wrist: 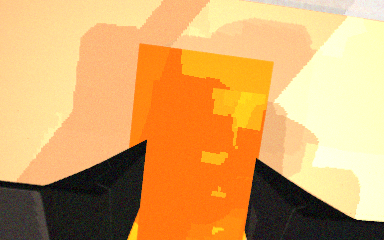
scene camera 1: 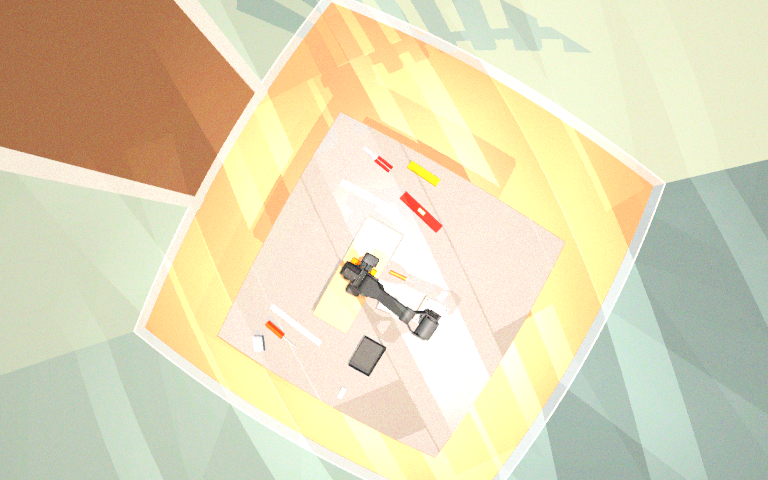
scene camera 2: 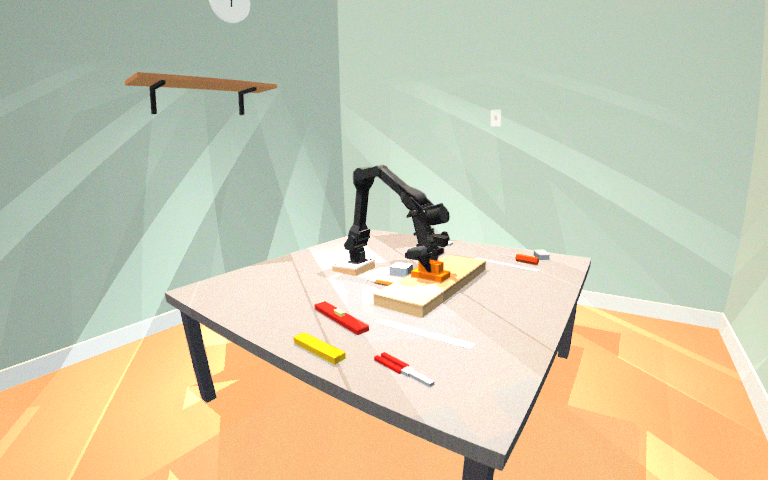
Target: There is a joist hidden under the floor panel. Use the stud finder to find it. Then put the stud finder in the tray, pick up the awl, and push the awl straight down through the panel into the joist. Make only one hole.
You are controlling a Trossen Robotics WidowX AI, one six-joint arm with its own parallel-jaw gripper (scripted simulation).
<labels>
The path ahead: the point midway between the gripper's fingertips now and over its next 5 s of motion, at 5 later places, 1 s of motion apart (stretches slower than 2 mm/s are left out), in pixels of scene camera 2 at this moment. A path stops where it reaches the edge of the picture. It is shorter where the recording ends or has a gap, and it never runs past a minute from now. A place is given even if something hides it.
My gripper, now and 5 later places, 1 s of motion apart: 432, 270; 444, 264; 455, 257; 457, 256; 447, 262; 436, 268
</labels>
